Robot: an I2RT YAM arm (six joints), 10 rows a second.
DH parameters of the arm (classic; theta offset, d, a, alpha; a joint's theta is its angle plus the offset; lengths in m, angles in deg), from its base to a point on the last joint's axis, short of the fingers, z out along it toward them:
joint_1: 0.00 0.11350 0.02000 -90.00
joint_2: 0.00 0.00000 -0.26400 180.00
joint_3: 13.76 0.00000 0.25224 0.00
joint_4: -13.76 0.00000 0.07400 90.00
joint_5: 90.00 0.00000 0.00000 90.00
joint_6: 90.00 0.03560 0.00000 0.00
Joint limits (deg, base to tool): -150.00..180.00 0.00..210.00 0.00..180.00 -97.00..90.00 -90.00..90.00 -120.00..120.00
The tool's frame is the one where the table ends.
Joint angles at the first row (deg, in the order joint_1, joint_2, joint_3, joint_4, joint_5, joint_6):
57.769, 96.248, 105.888, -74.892, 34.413, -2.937
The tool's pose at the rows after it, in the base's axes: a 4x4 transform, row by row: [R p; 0 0 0 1], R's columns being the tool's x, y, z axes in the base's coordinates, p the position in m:
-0.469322, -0.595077, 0.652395, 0.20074; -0.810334, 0.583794, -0.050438, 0.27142; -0.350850, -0.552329, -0.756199, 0.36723; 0, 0, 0, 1
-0.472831, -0.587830, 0.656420, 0.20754; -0.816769, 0.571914, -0.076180, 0.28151; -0.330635, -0.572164, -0.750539, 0.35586; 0, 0, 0, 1
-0.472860, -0.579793, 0.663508, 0.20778; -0.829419, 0.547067, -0.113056, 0.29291; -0.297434, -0.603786, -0.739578, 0.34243; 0, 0, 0, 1
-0.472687, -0.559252, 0.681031, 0.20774; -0.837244, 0.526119, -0.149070, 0.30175; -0.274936, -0.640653, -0.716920, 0.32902; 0, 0, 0, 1
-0.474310, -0.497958, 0.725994, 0.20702; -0.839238, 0.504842, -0.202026, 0.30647; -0.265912, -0.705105, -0.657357, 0.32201; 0, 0, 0, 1
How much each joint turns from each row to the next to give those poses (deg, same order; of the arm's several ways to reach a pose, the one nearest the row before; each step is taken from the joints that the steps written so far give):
-0.782, 2.733, -0.187, 0.666, 0.655, -0.421
0.070, 2.444, 0.274, 1.003, 1.253, -0.011
1.136, 2.321, -0.157, 0.079, 2.248, 0.781
0.945, 1.679, -1.033, 0.945, 2.812, 0.776
0.851, 0.986, -0.745, 0.545, 5.481, 1.054

